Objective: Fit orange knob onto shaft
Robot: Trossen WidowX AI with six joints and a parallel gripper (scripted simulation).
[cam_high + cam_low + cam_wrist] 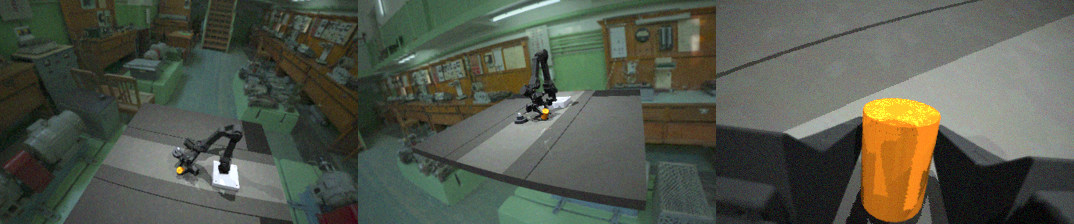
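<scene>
Now: gripper tip 1 cm past the orange knob and 1 cm to the left of it. Also, from my gripper tip: silver shaft 1 cm ahead, 18 cm to the right, 1 cm below.
</scene>
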